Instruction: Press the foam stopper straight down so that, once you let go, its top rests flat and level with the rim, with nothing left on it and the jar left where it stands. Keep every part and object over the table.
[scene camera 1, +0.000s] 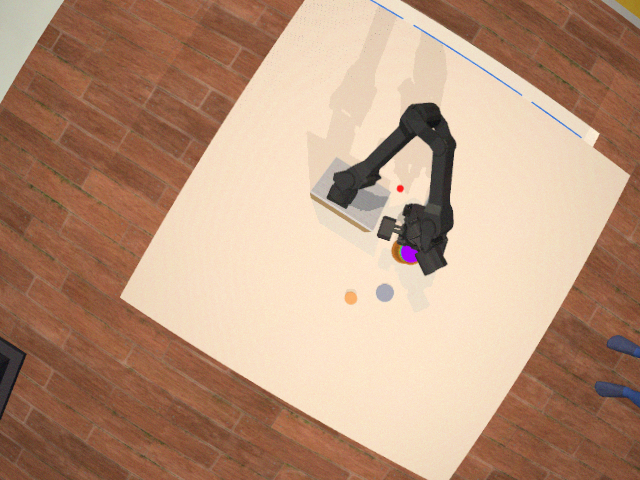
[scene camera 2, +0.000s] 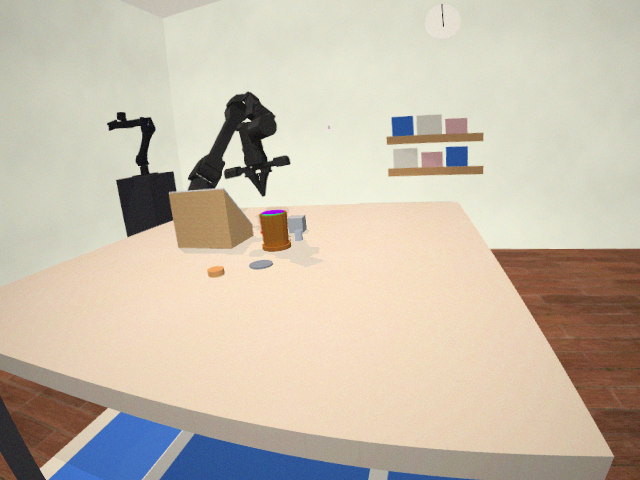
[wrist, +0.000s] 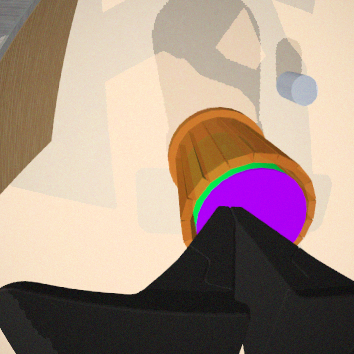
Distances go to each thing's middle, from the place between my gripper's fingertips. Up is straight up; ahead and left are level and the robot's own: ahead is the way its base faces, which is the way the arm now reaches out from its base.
Now: the jar (scene camera 2: 274, 225) 90 mm below my hand, 30 mm to the right of it and 30 mm ahead of it.
